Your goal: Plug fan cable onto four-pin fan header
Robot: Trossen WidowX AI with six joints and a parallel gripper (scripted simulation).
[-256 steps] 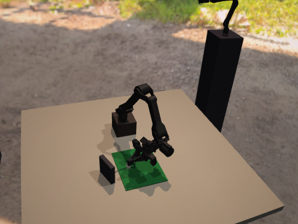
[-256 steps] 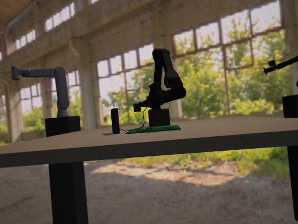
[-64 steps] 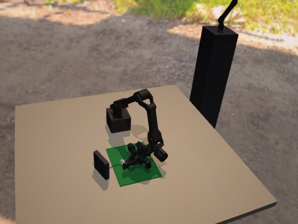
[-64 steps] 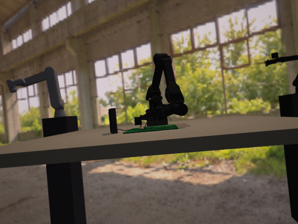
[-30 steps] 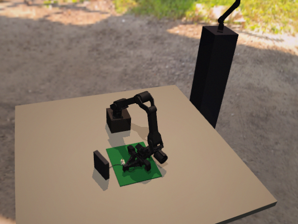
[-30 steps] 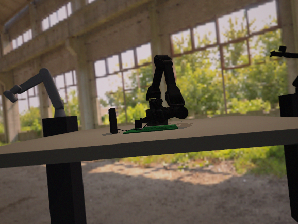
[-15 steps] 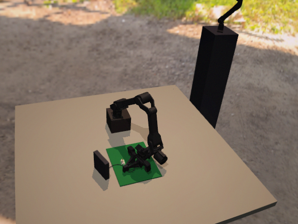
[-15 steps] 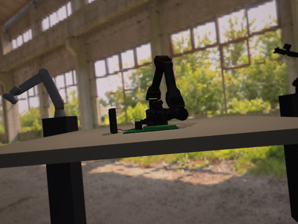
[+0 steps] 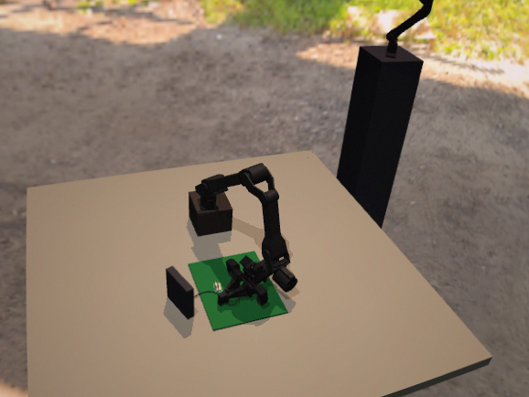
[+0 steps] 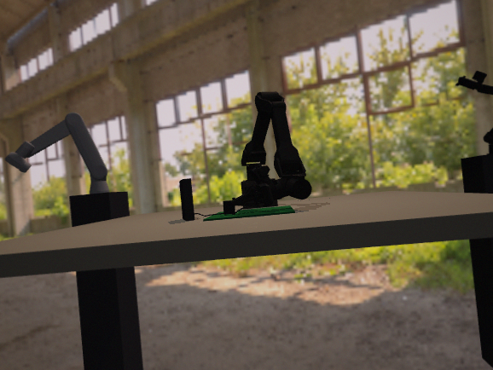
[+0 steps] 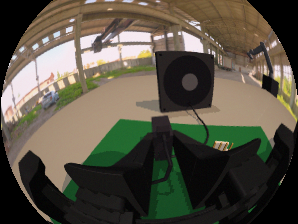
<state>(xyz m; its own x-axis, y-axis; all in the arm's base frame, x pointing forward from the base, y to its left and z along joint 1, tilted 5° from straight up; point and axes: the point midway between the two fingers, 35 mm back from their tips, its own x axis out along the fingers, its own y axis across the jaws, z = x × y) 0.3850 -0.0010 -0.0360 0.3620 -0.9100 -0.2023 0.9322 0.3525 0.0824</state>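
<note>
My gripper tip is now 10 mm to the left of the black plug and 10 mm above it. Round my gripper tip: pale fan header: 70 mm behind, 40 mm below, 10 mm to the right; then pale header key: 70 mm behind, 20 mm below, 10 mm to the right; then green board: 60 mm behind, 50 mm to the left, 50 mm below.
</note>
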